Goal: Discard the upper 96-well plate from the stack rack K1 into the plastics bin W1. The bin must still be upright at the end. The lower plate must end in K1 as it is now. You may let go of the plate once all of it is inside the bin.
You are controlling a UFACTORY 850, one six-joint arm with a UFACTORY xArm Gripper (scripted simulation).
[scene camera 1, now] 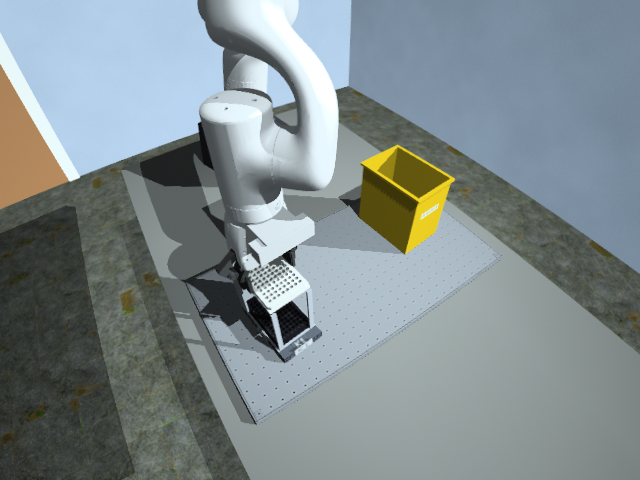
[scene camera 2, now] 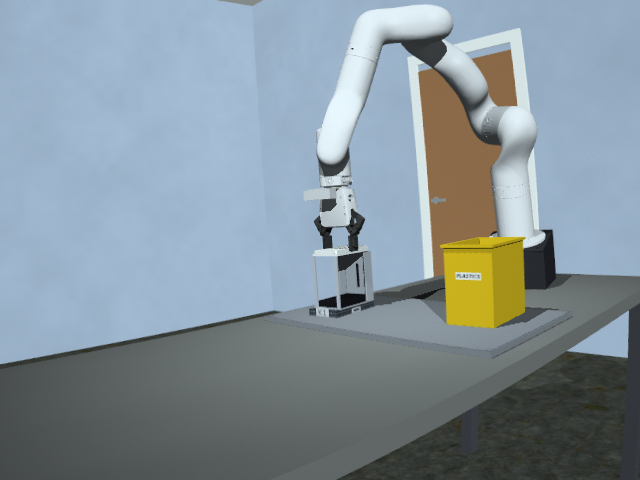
my gripper: scene camera 1; scene camera 2
yellow plastics bin W1: scene camera 1; scene camera 2
same spot on my gripper: (scene camera 2: pixel 353 237) = (scene camera 1: pixel 293 251)
same spot on yellow plastics bin W1: (scene camera 1: pixel 394 182) = (scene camera 2: pixel 460 241)
